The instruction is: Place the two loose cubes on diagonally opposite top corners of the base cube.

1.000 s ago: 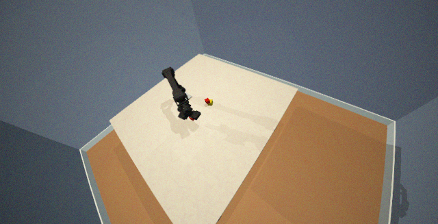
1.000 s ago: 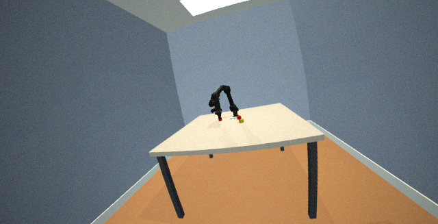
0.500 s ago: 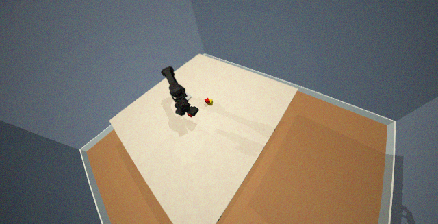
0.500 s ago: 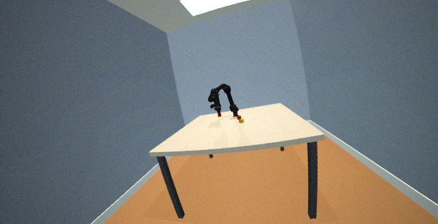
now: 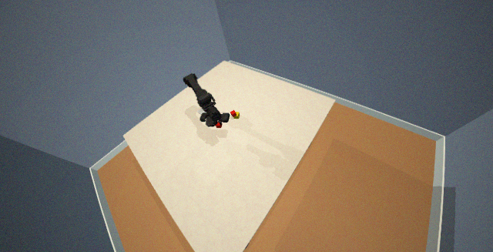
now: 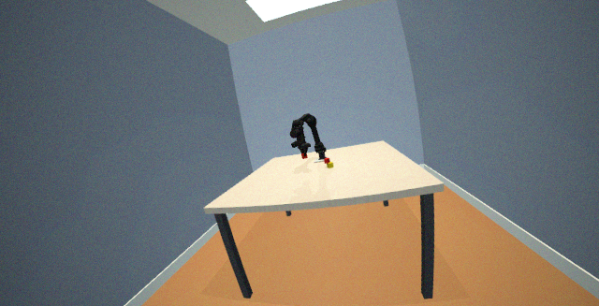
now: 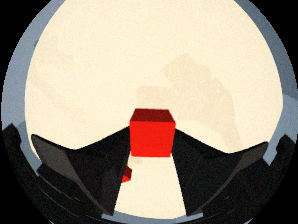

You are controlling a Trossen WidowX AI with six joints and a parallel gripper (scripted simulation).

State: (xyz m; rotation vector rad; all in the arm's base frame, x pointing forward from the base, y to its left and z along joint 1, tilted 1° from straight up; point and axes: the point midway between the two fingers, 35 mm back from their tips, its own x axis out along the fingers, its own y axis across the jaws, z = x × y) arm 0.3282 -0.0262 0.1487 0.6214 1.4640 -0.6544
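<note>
The yellow cube lies 60 mm behind my gripper tip, 170 mm to the left of it and 110 mm below it.
</note>
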